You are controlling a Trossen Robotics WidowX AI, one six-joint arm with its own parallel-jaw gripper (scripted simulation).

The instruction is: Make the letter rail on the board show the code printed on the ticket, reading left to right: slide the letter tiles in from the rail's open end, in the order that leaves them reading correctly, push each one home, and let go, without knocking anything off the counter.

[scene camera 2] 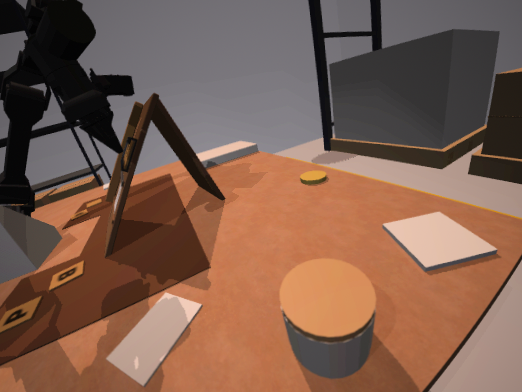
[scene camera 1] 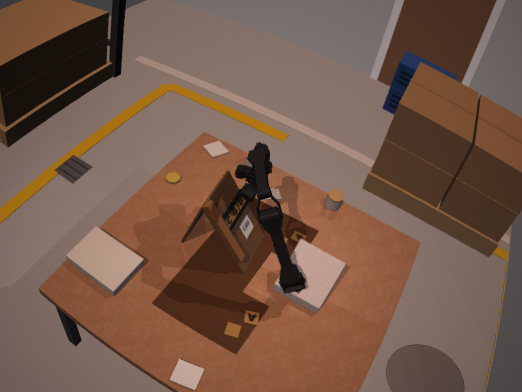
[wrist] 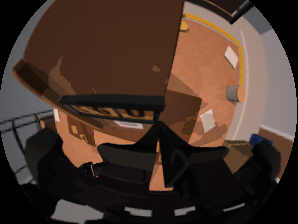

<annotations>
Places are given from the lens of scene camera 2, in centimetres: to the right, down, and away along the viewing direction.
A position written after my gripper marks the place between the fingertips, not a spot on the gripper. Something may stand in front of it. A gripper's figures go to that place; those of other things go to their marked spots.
my gripper (scene camera 2: 121, 152): -27, -8, 39
pale slab (scene camera 2: 231, 151): -13, -20, 95
</annotations>
